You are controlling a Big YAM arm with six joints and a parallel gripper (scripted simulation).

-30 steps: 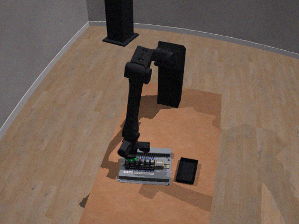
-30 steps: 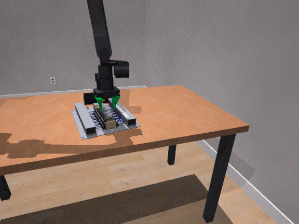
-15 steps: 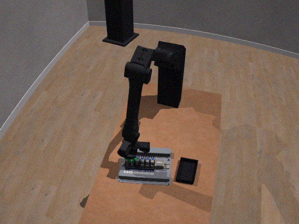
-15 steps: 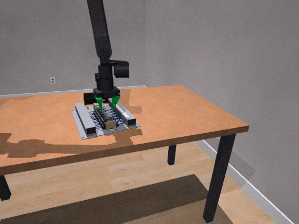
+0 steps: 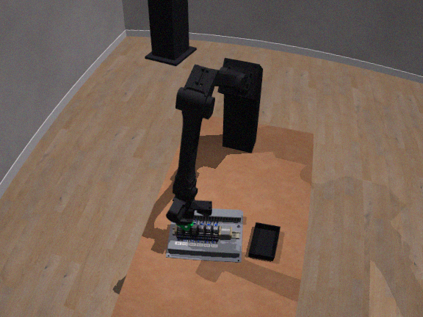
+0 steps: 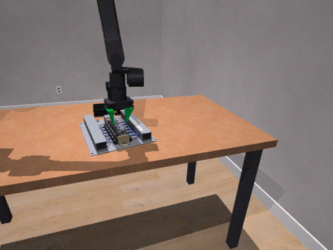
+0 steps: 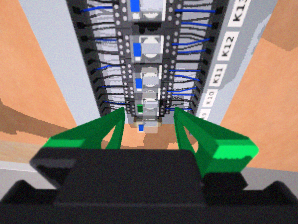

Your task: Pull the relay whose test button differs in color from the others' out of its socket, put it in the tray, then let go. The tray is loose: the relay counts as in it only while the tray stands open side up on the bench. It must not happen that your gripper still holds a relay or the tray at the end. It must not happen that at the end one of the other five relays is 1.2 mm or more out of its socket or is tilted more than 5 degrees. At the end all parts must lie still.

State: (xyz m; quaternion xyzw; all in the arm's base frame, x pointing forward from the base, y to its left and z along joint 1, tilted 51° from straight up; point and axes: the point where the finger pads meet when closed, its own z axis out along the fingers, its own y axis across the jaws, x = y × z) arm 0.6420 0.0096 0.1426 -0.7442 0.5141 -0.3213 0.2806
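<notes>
Now: the grey relay 30 mm below my hand. From my hand the other things lie so: black tray 320 mm to the left, 110 mm behind, 70 mm below.
</notes>
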